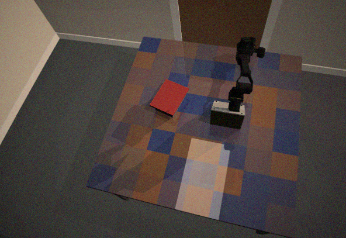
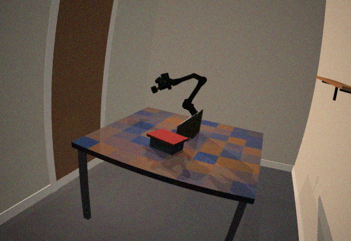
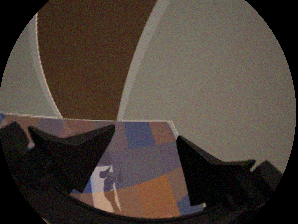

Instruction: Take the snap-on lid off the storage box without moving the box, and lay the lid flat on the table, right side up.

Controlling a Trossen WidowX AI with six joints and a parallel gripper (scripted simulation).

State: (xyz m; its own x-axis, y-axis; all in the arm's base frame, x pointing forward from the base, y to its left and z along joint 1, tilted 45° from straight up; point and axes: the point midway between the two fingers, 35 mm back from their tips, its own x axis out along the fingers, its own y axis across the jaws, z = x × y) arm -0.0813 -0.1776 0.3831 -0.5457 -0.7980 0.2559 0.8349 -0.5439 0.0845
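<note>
My gripper tip is now 56 cm short of the lid, 33 cm to the right of it and 21 cm above it. From my gripper tip the other things lie so: grey-blue storage box: 56 cm ahead, 33 cm to the left, 25 cm below.
</note>
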